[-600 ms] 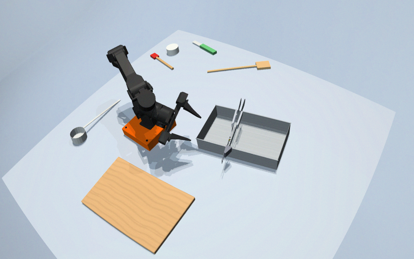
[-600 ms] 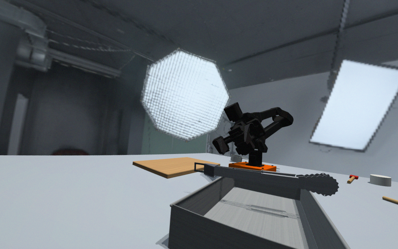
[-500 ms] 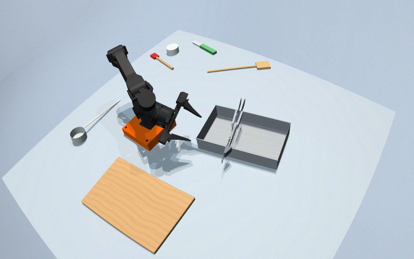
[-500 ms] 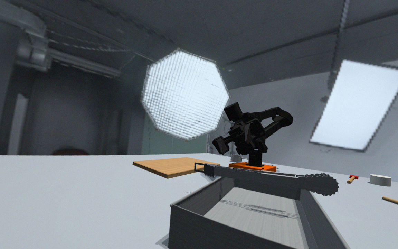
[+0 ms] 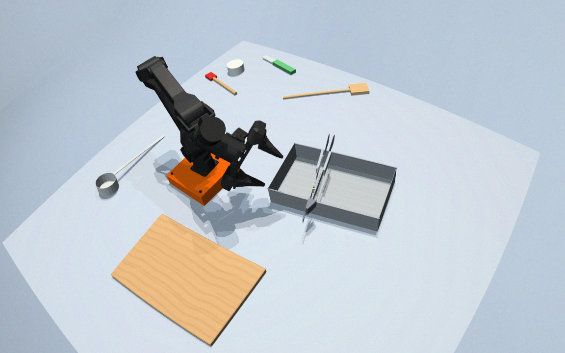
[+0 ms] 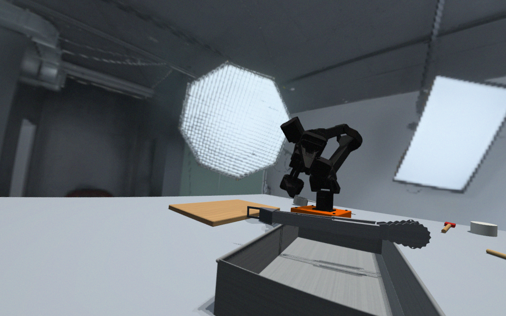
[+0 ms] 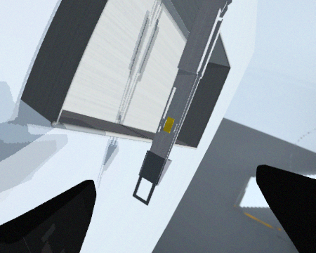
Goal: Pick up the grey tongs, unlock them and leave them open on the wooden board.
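Right now my gripper tip is 10 cm short of the dark roasting tin, 11 cm to the right of it and 10 cm above it. From my gripper tip the other things lie so: wooden board: 8 cm behind, 32 cm to the right, 12 cm below; white disc: 53 cm behind, 44 cm to the left, 11 cm below.
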